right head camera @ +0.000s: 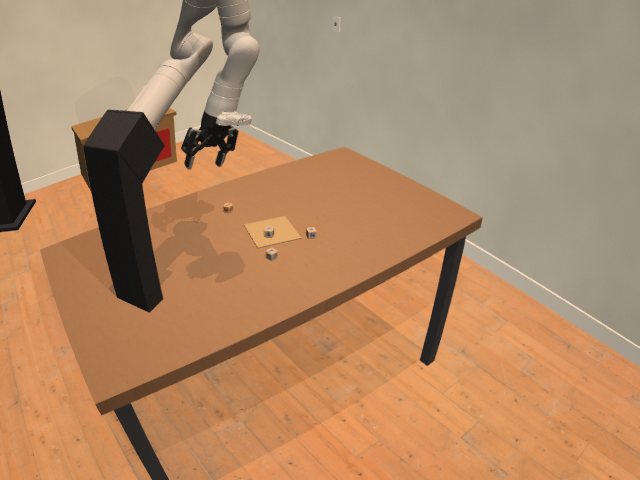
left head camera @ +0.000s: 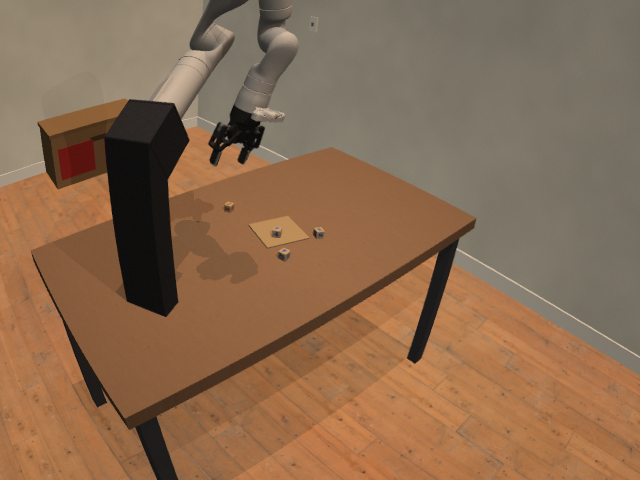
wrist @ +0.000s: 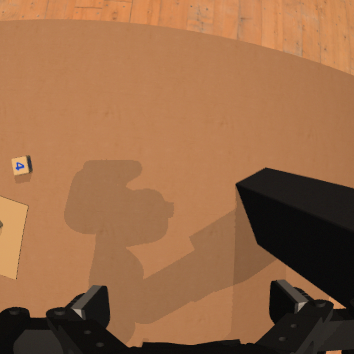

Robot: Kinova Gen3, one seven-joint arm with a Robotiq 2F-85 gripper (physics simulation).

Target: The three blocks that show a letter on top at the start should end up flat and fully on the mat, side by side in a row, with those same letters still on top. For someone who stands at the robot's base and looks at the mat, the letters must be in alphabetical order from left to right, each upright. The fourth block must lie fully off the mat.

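Places are measured from the arm's base along level axes (x ahead, y left, z up), in millimetres.
Where they show: gripper, fingertip midpoint: (right head camera: 203,166) (left head camera: 227,163) (wrist: 189,302); arm's base, link origin: (right head camera: 135,127) (left head camera: 159,119).
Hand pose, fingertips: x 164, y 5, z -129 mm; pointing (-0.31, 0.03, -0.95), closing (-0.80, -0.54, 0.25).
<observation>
Each offset is from my fingertips to the top centre of the thing. Level surfaces: height alone.
The tan mat {192 mm left, 187 mm ahead, 322 mm down} (left head camera: 293,229) (right head camera: 284,230) (wrist: 12,242) lies on the table. One block {167 mm left, 177 mm ahead, 297 mm down} (left head camera: 277,231) (right head camera: 268,231) sits on the mat, with blue marks. A second block {148 mm left, 302 mm ahead, 301 mm down} (left head camera: 318,232) (right head camera: 311,233) stands off the mat's right edge; a side face seems to show a blue N. A third block {54 mm left, 171 mm ahead, 301 mm down} (left head camera: 283,254) (right head camera: 271,254) (wrist: 20,165) stands off the mat's near side; its top looks like a blue 4, turned, in the wrist view. A fourth block {348 mm left, 55 mm ahead, 301 mm down} (left head camera: 229,206) (right head camera: 227,207) with reddish marks stands off the mat at the back left. My gripper (left head camera: 229,158) (right head camera: 205,161) (wrist: 189,302) is open and empty, high above the table's back side.
The black pedestal (left head camera: 139,232) (right head camera: 119,227) (wrist: 300,220) stands on the left part of the table {326 mm down} (left head camera: 361,206) (right head camera: 372,206) (wrist: 175,100). Shadows of the arm fall between it and the mat. A wooden cabinet (left head camera: 50,155) (right head camera: 80,149) stands on the floor behind.
</observation>
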